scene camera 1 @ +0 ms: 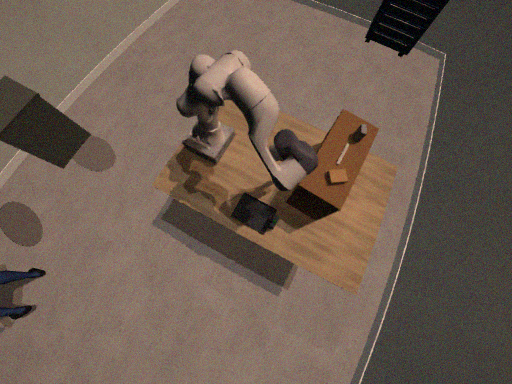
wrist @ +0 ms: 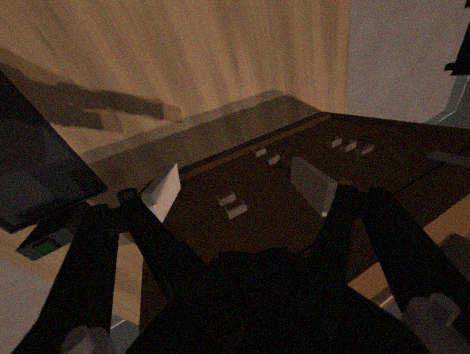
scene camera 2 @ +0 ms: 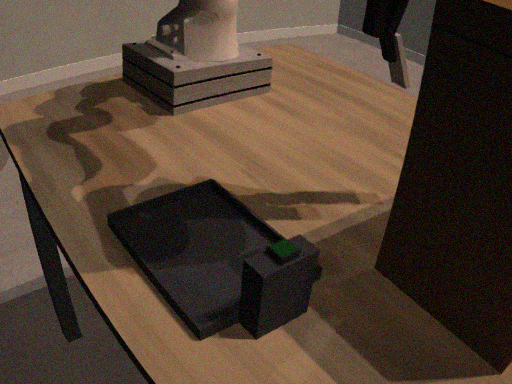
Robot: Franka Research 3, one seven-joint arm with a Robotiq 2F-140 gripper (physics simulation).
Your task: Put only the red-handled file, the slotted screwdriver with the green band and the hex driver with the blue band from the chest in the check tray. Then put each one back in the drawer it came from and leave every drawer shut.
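The brown chest [scene camera 1: 354,160] [scene camera 2: 450,175] [wrist: 280,220] stands on the table, its front dark. In the wrist view small pale handles [wrist: 237,210] [wrist: 274,159] [wrist: 350,146] sit on that front in groups of two and three; no drawer visibly stands out. My gripper [wrist: 235,172] is open and empty, in front of and above the chest front, with pale finger pads wide apart; one finger shows at the upper right of scene camera 2. The black check tray [scene camera 1: 252,212] [scene camera 2: 200,275] [wrist: 27,165] holds no tool. The file, screwdriver and hex driver do not show.
A dark box [scene camera 2: 280,295] with a green button [scene camera 2: 283,248] [wrist: 44,246] stands at the tray's corner. On the chest top lie an orange-brown block [scene camera 1: 337,176], a white strip [scene camera 1: 342,153] and a dark grey object [scene camera 1: 360,131]. The robot base [scene camera 1: 210,142] [scene camera 2: 200,82] stands behind the tray.
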